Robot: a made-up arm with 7 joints.
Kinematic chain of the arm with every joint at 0, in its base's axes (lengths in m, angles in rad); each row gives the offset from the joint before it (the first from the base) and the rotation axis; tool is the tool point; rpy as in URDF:
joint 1: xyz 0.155 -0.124 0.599 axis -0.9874 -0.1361 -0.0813
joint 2: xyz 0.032 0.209 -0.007 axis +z
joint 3: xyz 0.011 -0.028 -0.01 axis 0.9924 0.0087 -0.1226
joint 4: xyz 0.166 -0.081 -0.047 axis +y
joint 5: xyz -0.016 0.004 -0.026 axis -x
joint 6: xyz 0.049 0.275 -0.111 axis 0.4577 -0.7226 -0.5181
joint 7: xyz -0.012 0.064 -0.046 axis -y
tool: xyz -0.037 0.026 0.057 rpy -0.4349 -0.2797 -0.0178
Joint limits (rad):
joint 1: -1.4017..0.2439
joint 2: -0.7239..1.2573
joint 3: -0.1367..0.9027
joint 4: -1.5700..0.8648
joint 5: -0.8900..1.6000
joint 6: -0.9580..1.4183
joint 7: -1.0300..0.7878
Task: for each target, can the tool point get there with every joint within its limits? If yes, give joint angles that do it. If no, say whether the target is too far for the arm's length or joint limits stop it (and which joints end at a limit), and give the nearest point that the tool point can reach.
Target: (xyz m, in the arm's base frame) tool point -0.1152 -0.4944 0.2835
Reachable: no: joint limits stop it (at a limit: joint 1, joint 2, joint 3, joint 5, joint 7) | nearest point 0.0611 -0.3119 0.2108 | short by 0.264 m
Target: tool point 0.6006 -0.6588 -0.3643
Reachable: no: too far | nearest point 0.4291 -0.3215 0.1467 | short by 0.636 m
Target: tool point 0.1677 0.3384 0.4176
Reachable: yes | joints -0.7176 0.9944 0.0465 0.2825 1.0975 -0.1604 0.1452
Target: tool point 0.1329 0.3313 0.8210
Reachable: yes | joints -0.7083 0.3048 0.3291 0.6527 0.2238 0.0129 -0.0618
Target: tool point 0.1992 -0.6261 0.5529
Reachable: no: joint limits stop it (at a limit: joint 1, joint 2, joint 3, joint 5, joint 7) | nearest point 0.3879 -0.5184 0.4677 | short by 0.233 m
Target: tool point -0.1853 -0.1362 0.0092
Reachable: no: joint limits stop it (at a limit: joint 1, joint 2, joint 5, joint 7) | nearest point -0.0206 -0.1176 0.1862 | short by 0.242 m
